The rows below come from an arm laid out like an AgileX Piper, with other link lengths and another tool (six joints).
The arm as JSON. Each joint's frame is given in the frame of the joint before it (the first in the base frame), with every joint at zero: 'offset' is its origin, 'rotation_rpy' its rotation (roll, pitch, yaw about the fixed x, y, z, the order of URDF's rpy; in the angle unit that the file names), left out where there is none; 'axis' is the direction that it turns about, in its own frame. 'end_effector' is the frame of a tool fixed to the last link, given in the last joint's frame.
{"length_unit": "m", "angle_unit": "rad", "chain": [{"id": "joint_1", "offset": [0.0, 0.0, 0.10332], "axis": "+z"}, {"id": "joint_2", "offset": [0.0, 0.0, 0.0], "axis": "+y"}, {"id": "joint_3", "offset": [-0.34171, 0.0, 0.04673], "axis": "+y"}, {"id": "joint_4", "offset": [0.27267, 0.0, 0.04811], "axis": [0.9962, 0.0, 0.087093]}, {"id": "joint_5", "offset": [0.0, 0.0, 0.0], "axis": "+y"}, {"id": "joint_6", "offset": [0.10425, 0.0, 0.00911], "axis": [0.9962, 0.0, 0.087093]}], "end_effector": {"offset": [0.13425, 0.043, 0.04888], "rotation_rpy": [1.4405, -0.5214, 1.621]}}
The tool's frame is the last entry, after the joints.
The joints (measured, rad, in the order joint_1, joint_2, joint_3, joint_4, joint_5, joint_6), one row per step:
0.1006, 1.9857, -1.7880, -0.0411, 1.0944, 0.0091
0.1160, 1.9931, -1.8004, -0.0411, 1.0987, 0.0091
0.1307, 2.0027, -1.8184, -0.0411, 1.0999, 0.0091
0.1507, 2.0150, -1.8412, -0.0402, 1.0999, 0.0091
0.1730, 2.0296, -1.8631, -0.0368, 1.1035, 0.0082
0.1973, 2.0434, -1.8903, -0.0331, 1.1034, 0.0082
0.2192, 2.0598, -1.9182, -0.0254, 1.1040, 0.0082
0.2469, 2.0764, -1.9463, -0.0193, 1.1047, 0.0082
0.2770, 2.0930, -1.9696, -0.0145, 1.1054, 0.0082
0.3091, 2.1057, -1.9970, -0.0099, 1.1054, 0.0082
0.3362, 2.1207, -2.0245, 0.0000, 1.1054, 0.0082
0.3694, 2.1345, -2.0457, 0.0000, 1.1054, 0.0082
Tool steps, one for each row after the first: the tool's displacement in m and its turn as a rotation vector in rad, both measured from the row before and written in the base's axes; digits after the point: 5 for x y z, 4 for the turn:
0.00085, 0.00905, 0.00013, 0.0001, -0.0007, 0.0152
0.00279, 0.00898, 0.00144, 0.0009, -0.0071, 0.0147
0.00340, 0.01255, 0.00194, 0.0024, -0.0103, 0.0199
0.00187, 0.01443, -0.00020, 0.0036, -0.0031, 0.0227
0.00294, 0.01613, 0.00287, 0.0061, -0.0126, 0.0240
0.00282, 0.01575, 0.00161, 0.0098, -0.0091, 0.0214
0.00133, 0.01903, 0.00146, 0.0084, -0.0091, 0.0274
-0.00070, 0.02011, -0.00062, 0.0062, -0.0046, 0.0299
-0.00135, 0.02153, 0.00355, 0.0086, -0.0127, 0.0320
-0.00114, 0.01976, 0.00236, 0.0134, -0.0087, 0.0269
-0.00397, 0.02109, 0.00005, 0.0026, -0.0069, 0.0332

